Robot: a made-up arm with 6 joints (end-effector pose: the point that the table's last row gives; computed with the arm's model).
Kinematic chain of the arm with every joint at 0, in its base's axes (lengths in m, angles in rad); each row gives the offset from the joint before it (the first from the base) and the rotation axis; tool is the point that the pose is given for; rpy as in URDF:
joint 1: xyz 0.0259 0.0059 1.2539 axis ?
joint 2: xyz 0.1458 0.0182 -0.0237 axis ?
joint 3: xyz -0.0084 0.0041 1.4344 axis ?
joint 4: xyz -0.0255 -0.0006 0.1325 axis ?
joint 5: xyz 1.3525 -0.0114 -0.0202 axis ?
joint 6: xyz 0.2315 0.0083 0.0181 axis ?
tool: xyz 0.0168 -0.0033 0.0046 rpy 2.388 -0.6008 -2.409
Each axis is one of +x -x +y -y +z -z.
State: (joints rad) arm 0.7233 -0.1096 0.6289 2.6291 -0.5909 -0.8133
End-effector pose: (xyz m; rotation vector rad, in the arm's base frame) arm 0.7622 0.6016 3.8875 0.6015 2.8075 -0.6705
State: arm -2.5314 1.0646 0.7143 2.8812 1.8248 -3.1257
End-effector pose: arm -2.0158 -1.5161 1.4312 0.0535 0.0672 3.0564
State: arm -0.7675 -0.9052 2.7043 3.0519 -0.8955 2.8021
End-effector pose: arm -1.5339 1.5134 1.1355 -0.5597 -0.4377 -1.7063
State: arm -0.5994 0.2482 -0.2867 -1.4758 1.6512 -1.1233
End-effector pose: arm 1.2929 -1.1069 2.0901 -0.0958 1.1547 0.7951
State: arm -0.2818 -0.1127 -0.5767 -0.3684 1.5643 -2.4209
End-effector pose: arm 1.2637 -0.4189 2.3732 -2.0449 0.3497 1.2365
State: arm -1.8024 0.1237 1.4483 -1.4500 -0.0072 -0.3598
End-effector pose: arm -0.0857 -0.5611 4.2130 -0.6965 2.1917 0.2766
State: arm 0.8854 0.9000 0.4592 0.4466 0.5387 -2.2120
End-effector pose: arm 1.7162 2.1813 1.6921 1.4073 -0.1553 -1.6158
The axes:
joint 1: +z
joint 2: +y
joint 3: -y
joint 4: -x
joint 5: -y
joint 6: -x

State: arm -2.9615 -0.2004 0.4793 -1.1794 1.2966 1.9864
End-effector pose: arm -0.7780 0.0470 3.6702 2.3863 -0.8992 -0.1313
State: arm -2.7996 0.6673 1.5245 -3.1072 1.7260 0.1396
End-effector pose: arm -1.7789 -0.6576 3.2607 -0.1207 -0.0361 -0.1750
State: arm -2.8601 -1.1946 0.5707 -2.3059 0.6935 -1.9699
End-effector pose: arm 1.4538 0.5068 3.2249 -2.5342 1.2057 -0.0882
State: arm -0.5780 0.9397 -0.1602 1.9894 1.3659 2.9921
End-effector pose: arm 1.7862 -0.8706 0.8861 0.3879 0.4813 -2.1583
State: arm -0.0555 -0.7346 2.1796 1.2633 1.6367 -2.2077
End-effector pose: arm -2.0905 0.3602 2.3812 -0.6840 1.3215 -2.3443
